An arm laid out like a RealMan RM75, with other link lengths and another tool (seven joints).
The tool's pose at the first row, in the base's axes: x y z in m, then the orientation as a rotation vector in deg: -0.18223, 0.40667, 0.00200, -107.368, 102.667, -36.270
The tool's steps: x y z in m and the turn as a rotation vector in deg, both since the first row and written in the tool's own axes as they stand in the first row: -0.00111, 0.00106, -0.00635, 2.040, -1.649, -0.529; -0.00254, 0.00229, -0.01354, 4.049, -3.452, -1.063; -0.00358, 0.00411, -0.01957, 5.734, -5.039, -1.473; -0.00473, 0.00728, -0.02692, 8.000, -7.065, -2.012; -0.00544, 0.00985, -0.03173, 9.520, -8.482, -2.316; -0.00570, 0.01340, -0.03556, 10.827, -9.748, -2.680; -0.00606, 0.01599, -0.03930, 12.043, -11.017, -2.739
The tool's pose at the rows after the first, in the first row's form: -0.18705, 0.40762, 0.00631, -106.544, 99.904, -36.326; -0.19253, 0.40887, 0.01117, -105.715, 97.076, -36.185; -0.19774, 0.40972, 0.01476, -104.958, 94.702, -35.967; -0.20483, 0.41062, 0.01854, -103.901, 91.604, -35.768; -0.20986, 0.41114, 0.02071, -103.117, 89.549, -35.548; -0.21502, 0.41119, 0.02151, -102.524, 87.677, -35.341; -0.21939, 0.41138, 0.02283, -101.700, 86.114, -34.962
